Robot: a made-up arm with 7 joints.
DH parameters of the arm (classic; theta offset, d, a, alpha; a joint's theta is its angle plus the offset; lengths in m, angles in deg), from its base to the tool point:
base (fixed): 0 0.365 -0.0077 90
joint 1: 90 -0.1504 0.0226 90
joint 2: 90 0.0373 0.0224 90
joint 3: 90 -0.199 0.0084 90
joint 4: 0 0.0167 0.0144 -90
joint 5: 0 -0.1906 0.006 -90
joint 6: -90 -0.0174 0.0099 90
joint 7: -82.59 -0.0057 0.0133 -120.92
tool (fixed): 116.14 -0.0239 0 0
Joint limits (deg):
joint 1: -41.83..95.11
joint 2: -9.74..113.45
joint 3: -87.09..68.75
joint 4: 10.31..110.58
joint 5: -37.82..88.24
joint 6: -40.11..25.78
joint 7: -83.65..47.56
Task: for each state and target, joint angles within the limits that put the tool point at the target. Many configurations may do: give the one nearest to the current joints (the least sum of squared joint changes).
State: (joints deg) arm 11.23 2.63 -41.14 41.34 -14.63 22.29 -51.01
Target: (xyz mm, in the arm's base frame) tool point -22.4 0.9 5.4
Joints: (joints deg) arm -15.17 -7.98 -38.31 17.97 -14.21 7.26 -44.01
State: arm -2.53 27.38 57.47 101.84 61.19 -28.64 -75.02
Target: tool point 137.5 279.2 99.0
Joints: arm -12.67 7.11 40.27 65.75 61.09 -26.99 -75.33
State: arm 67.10 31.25 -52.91 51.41 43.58 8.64 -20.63
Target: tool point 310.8 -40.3 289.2
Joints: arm 60.23 -4.51 -54.94 34.18 42.15 4.85 -23.25
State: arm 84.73 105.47 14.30 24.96 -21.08 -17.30 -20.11
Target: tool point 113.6 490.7 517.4
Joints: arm 70.34 90.38 -7.34 44.34 -19.91 -13.24 -7.87
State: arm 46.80 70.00 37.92 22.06 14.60 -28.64 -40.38
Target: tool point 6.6 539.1 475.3
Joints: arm 62.51 83.49 65.81 19.78 17.58 -29.81 -48.78
